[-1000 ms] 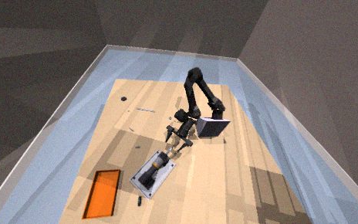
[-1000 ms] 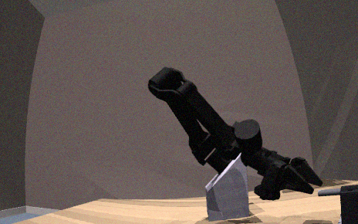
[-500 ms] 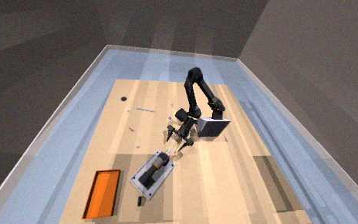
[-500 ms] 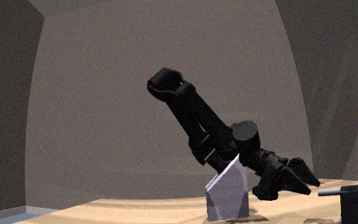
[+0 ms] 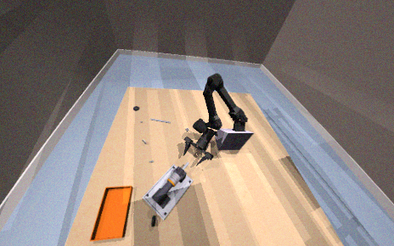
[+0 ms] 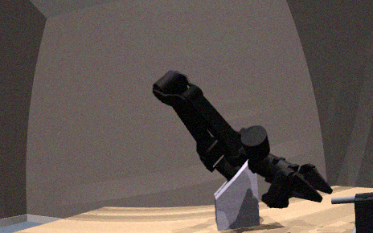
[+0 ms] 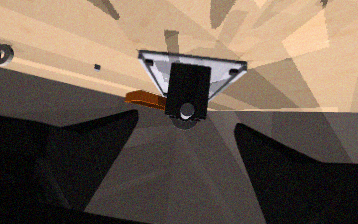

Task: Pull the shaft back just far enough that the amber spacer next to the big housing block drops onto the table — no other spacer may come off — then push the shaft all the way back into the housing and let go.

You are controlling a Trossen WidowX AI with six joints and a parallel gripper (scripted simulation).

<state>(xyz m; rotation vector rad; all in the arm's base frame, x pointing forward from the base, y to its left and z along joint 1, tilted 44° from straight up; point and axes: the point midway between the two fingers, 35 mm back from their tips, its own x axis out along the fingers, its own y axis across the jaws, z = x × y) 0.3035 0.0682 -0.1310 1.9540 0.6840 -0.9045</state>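
The grey shaft lies 8 cm to the left of my gripper tip, 7 cm ahead of it and 1 cm below it. From my gripper tip the other things lie so: orange tray 35 cm ahead, 20 cm to the left, 8 cm below.
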